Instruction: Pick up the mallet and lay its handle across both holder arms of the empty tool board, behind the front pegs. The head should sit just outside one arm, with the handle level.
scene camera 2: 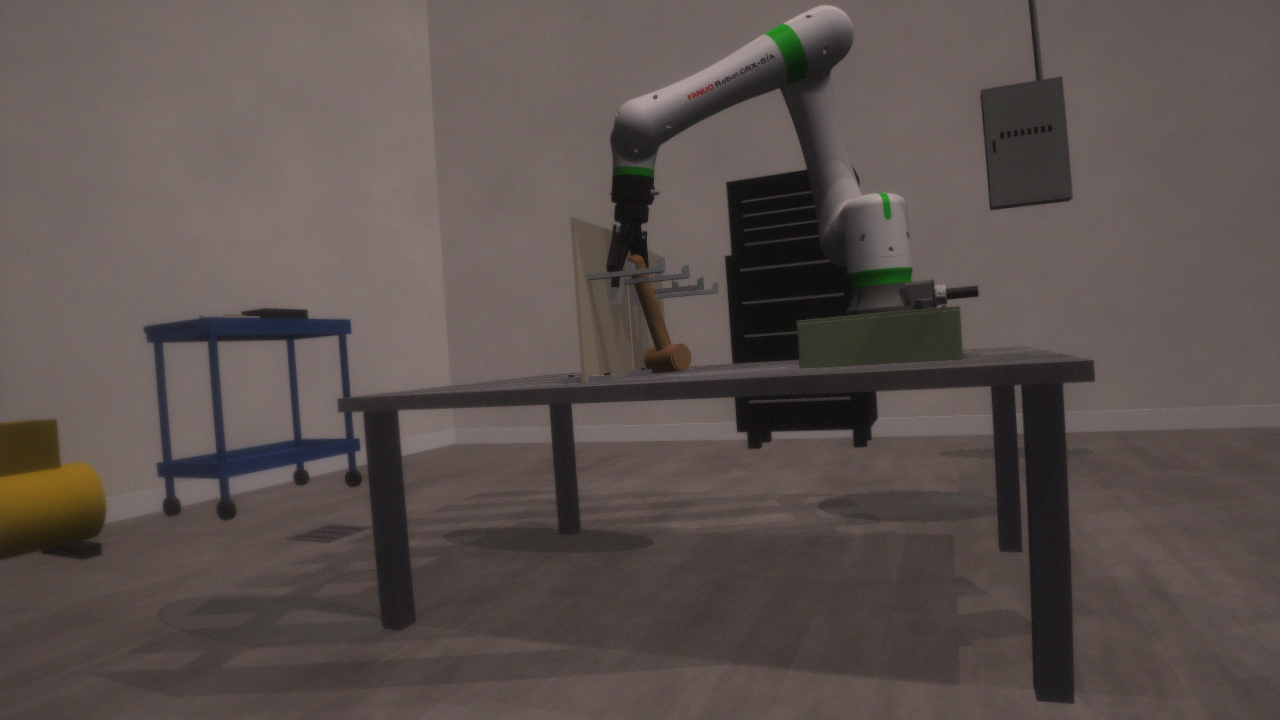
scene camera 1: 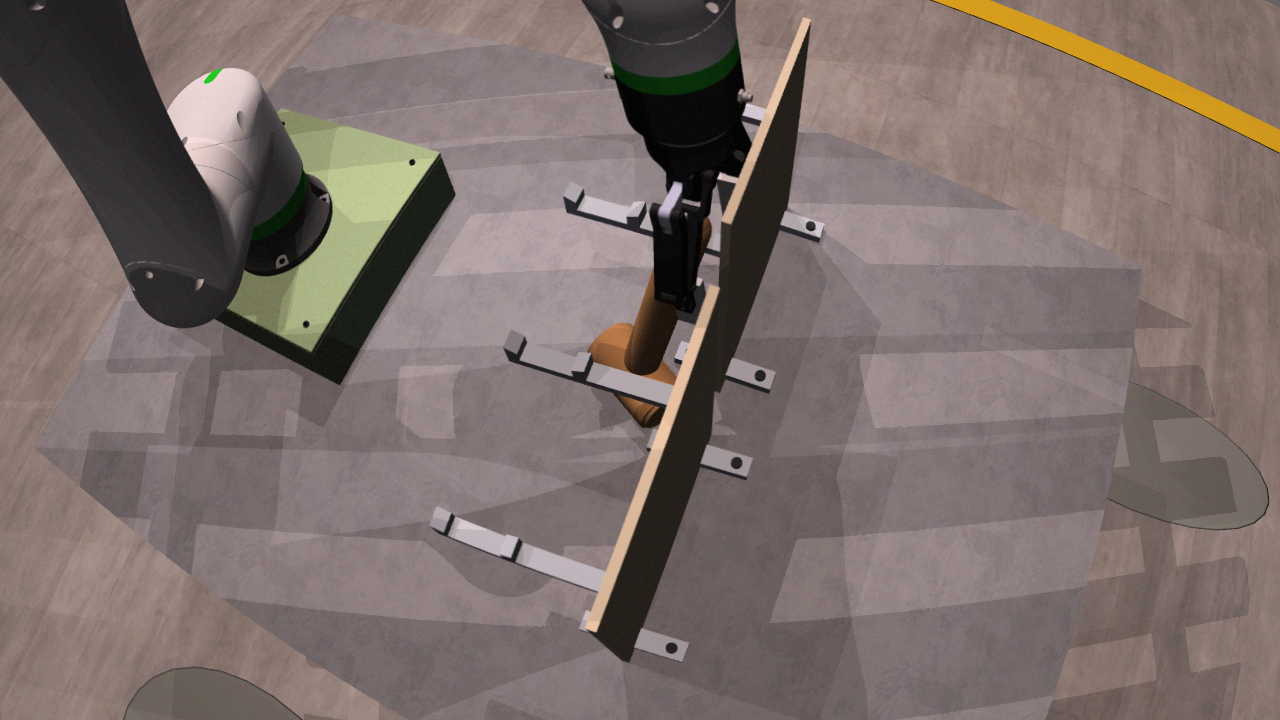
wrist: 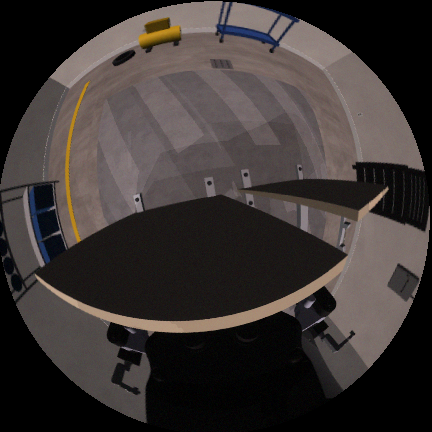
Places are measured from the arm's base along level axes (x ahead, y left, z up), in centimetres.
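Where they show: gripper, fingertip midpoint: [scene camera 2: 627,304] [scene camera 1: 718,270]; arm's base at its link origin: [scene camera 2: 883,314] [scene camera 1: 281,225].
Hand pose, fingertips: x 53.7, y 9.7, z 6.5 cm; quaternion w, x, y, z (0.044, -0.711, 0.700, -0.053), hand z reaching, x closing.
Note:
Each offset is from my fingertips to the top centre of the thing. "*": to the spot under its first point.
The brown mallet [scene camera 1: 651,331] [scene camera 2: 653,313] stands tilted, its head low at the table top and its handle rising between the holder arms. My gripper [scene camera 1: 700,240] [scene camera 2: 629,268] points down around the upper handle, close to the boards. Its fingers stand wide and it is open; one fingertip is partly hidden. Two pale tool boards [scene camera 1: 657,470] [scene camera 1: 765,161] stand in a row, and I see no tool on their visible arms. The nearer board has two pegged arms [scene camera 1: 626,383] [scene camera 1: 554,564]; an arm [scene camera 1: 606,210] of the farther board lies beside the gripper. In the wrist view the boards hide the mallet and fingertips.
The green robot base block [scene camera 1: 358,179] [scene camera 2: 881,338] stands on the table [scene camera 2: 716,385]. Board feet @(* dy -12.3, dx +6.8, dz -14.8 cm) [scene camera 1: 729,461] @(* dy -2.1, dx +5.1, dz -14.8 cm) [scene camera 1: 751,372] stick out behind the boards. A blue cart [scene camera 2: 246,330] and a black tool cabinet [scene camera 2: 774,308] stand beyond the table.

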